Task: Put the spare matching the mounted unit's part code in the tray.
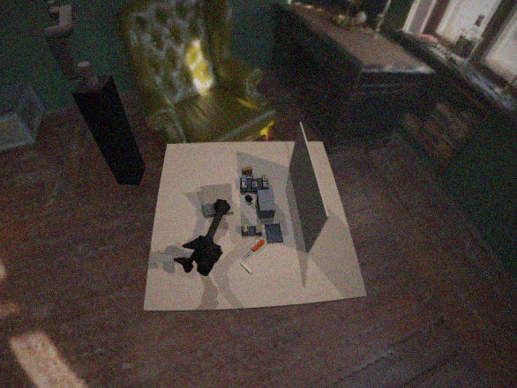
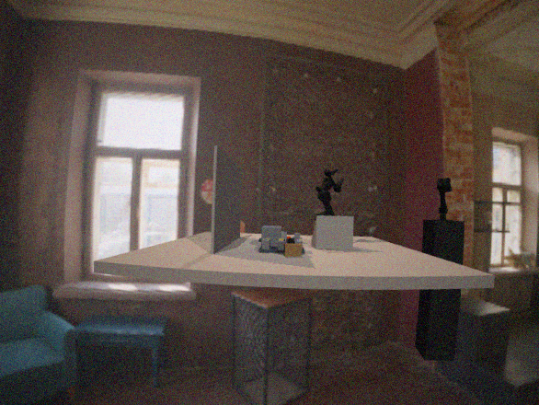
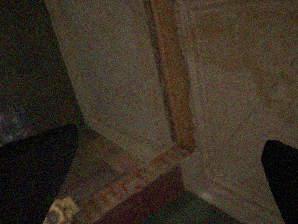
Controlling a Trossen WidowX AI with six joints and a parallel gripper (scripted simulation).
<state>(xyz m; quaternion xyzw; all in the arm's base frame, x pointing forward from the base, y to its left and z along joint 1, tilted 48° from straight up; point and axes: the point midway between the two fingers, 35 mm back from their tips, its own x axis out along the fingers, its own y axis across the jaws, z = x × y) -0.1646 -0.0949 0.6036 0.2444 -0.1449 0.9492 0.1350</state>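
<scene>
My gripper tip is 320 mm short of the grey spare block, 770 mm to the right of it and 420 mm above it. Also, from my gripper tip: upright panel: 630 mm ahead, 580 mm to the left, 240 mm below; then dark rack: 320 mm ahead, 730 mm to the left, 450 mm below; then square tray: 460 mm ahead, 360 mm to the left, 460 mm below.
</scene>
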